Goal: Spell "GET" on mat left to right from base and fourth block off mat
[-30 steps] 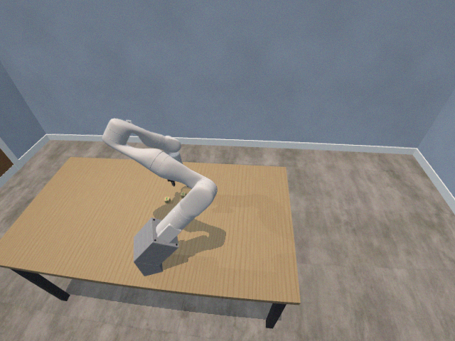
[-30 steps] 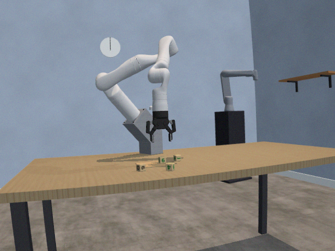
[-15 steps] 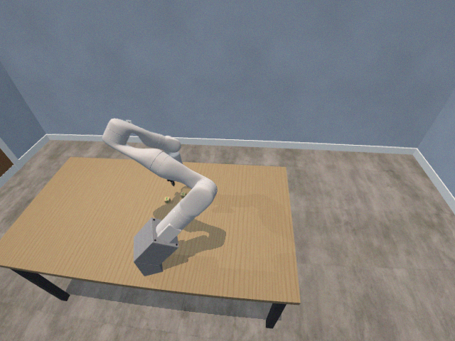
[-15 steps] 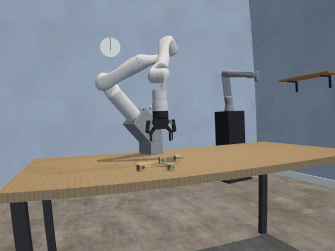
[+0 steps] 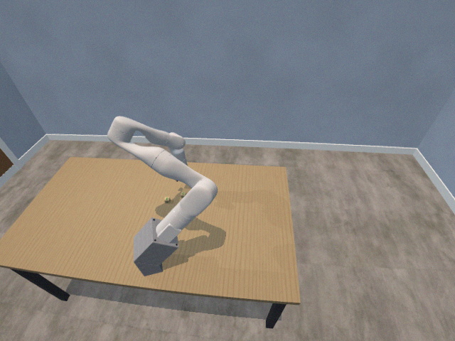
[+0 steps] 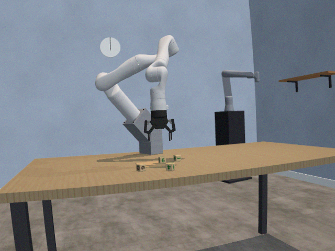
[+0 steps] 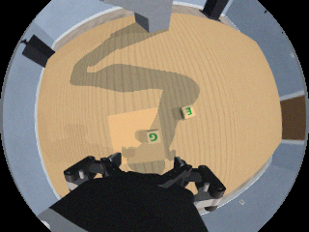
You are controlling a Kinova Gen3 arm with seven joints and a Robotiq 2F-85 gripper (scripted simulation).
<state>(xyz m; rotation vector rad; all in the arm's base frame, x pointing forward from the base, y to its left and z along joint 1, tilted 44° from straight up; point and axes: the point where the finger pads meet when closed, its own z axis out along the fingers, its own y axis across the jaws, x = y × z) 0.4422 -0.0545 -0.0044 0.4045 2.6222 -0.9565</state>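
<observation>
My gripper is now 8 cm short of the T block, 14 cm to the left of it and 10 cm above it. From my hand the other things lie so: G block (2 cm behind, 2 cm to the left, 10 cm below); then mat (3 cm behind, 3 cm to the right, 11 cm below).
</observation>
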